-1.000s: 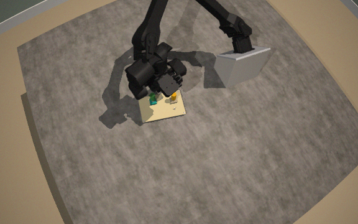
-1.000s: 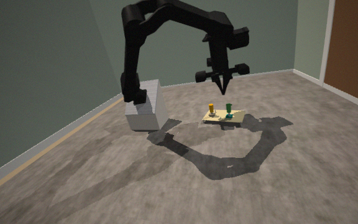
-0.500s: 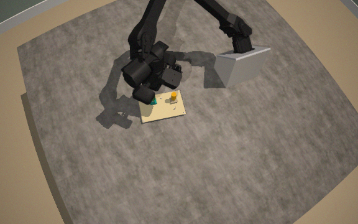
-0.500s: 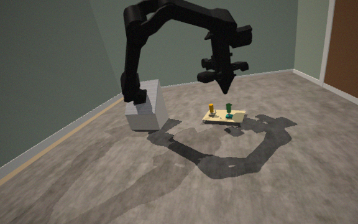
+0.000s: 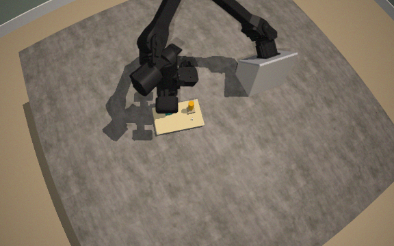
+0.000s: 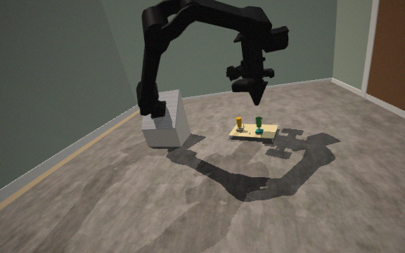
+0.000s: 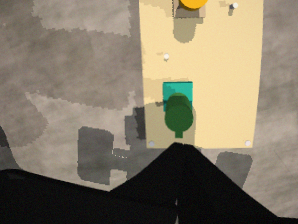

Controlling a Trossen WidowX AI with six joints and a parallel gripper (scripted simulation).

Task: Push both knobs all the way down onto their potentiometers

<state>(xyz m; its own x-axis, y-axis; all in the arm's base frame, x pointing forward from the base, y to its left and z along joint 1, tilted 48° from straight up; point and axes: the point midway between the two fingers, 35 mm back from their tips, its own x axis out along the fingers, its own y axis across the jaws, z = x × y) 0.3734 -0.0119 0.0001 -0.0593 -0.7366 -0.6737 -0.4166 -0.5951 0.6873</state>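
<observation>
Now: the green knob 60 mm below my gripper tip. From my gripper tip the other things lie so: orange knob 70 mm behind, 30 mm to the left, 70 mm below.
</observation>
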